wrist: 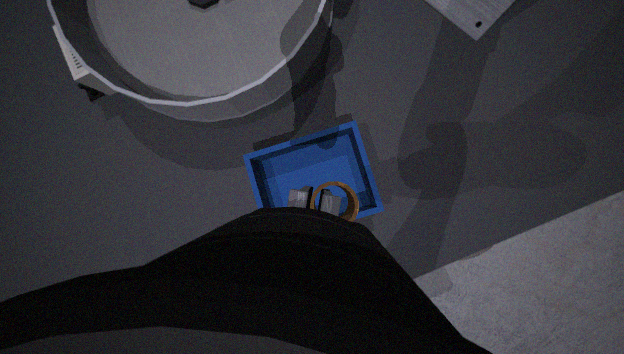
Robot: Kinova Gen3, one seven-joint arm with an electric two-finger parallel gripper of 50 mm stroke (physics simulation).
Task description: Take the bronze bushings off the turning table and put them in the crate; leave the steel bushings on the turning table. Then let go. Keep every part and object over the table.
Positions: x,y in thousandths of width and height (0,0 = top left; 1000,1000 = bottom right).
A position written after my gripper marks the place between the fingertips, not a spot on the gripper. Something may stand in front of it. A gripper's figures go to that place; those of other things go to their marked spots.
My gripper (506,564): 20 cm from the lens. A round turning table (350,202) is 41 cm from the lens. A blue crate (538,436): 38 cm from the lens.
